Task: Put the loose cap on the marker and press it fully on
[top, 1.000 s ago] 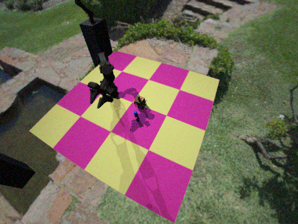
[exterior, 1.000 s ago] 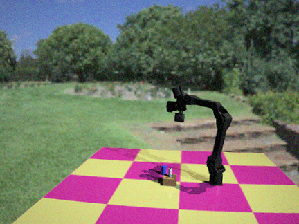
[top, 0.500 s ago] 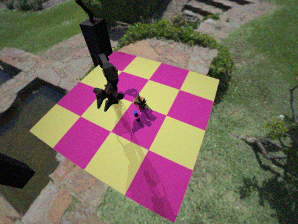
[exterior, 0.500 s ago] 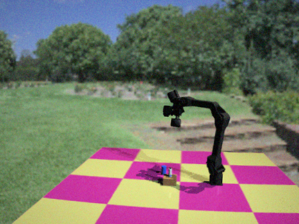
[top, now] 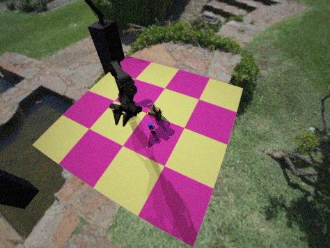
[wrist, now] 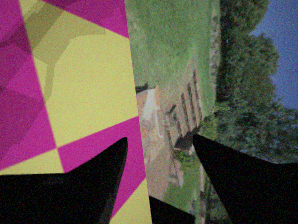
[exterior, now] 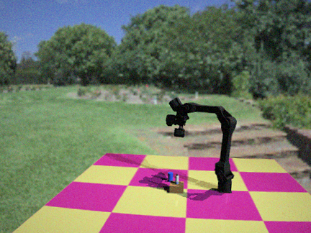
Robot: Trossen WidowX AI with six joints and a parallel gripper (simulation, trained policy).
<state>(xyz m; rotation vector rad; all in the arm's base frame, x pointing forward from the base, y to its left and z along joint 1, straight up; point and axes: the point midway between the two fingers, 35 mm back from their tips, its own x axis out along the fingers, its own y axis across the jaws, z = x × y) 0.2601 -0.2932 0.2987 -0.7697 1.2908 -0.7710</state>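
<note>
Right now my gripper tip is 4 cm short of the blue cap, 21 cm to the right of it and 26 cm above it. Also, from my gripper tip: holder block (1 cm behind, 35 cm to the left, 26 cm below).
</note>
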